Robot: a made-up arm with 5 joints.
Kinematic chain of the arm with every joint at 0, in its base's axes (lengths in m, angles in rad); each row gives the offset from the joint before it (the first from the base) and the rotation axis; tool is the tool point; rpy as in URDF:
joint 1: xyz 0.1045 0 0.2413 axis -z
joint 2: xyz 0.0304 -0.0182 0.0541 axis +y
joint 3: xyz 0.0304 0 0.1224 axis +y
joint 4: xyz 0.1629 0 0.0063 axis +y
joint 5: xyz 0.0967 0.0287 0 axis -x
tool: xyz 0 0 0 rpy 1.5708 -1.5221 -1.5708
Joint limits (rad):
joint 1: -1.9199..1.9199
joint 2: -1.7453..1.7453
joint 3: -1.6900..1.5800
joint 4: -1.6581..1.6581
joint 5: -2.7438..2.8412
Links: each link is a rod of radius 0.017 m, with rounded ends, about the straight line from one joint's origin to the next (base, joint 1, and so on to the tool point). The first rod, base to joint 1, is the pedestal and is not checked.
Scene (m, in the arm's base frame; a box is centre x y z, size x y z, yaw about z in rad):
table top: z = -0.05
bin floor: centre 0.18 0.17 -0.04 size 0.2 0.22 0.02 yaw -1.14
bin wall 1: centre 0.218 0.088 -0 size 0.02 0.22 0.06 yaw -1.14
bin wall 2: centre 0.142 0.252 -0 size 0.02 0.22 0.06 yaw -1.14
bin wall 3: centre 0.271 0.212 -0 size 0.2 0.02 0.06 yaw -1.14
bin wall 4: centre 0.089 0.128 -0 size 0.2 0.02 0.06 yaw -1.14
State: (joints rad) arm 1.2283 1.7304 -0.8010 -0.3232 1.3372
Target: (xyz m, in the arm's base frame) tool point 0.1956 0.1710 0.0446
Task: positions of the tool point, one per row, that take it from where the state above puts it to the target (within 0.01 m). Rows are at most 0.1 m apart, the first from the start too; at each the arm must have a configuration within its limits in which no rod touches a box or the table.
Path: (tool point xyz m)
1: 0.2999 -0.2532 0.0624
2: 0.3537 -0.1819 0.0625
3: 0.3816 -0.1002 0.0642
4: 0.3824 -0.0175 0.0677
5: 0.3582 0.0572 0.0728
6: 0.3140 0.1164 0.0795
7: 0.2570 0.1550 0.0877
8: 0.1956 0.1710 0.0973
9: 0.1968 0.1730 0.0711
10: 0.1956 0.1710 0.0446

